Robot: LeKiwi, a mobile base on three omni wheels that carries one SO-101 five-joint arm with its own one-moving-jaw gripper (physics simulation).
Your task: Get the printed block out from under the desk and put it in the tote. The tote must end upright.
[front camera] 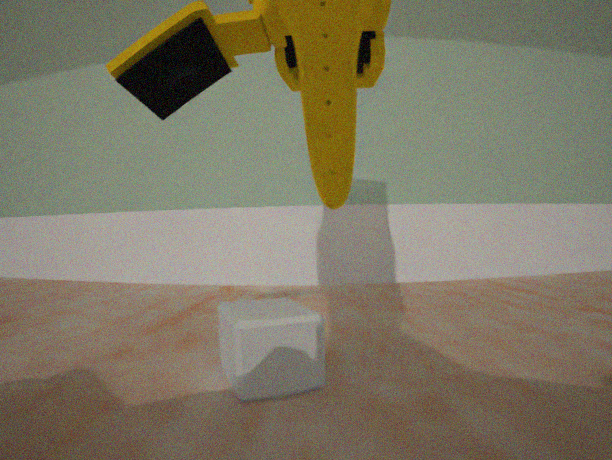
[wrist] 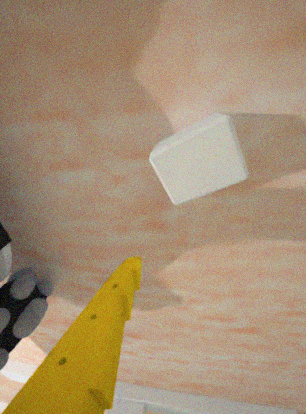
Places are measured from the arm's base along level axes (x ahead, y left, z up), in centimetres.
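Where they show: hand at its tool point: (front camera: 333, 193) (wrist: 140, 269).
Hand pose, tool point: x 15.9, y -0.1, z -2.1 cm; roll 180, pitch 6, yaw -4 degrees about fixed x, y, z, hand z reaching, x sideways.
Note:
After its pixels a point has its place.
The printed block (front camera: 277, 350) {x 16.3, y 1.8, z -7.1 cm} (wrist: 202, 162) {x 18.3, y 2.7, z -6.1 cm}, pale grey-white with bevelled edges, rests on the wood-patterned floor. In the front view it is low and left of centre, partly in shadow. In the wrist view it lies beyond and to the right of the visible jaw's tip, with floor showing between them. My yellow gripper (front camera: 334, 200) (wrist: 134, 265) is open and empty, raised above the floor. In the wrist view one notched jaw shows; the moving jaw is out of the picture. The tote cannot be made out in either view, nor can the desk.
A black panel in a yellow mount (front camera: 172, 67) {x 16.5, y 5.7, z 3.0 cm} hangs at the gripper's left in the front view. A white band (front camera: 150, 245) {x 45.2, y 21.2, z -4.3 cm} runs along the foot of the greenish wall (front camera: 125, 150) {x 46.6, y 26.0, z 8.3 cm}. A wheel with grey rollers (wrist: 22, 305) shows at the wrist view's left edge, and a pale strip at its bottom.

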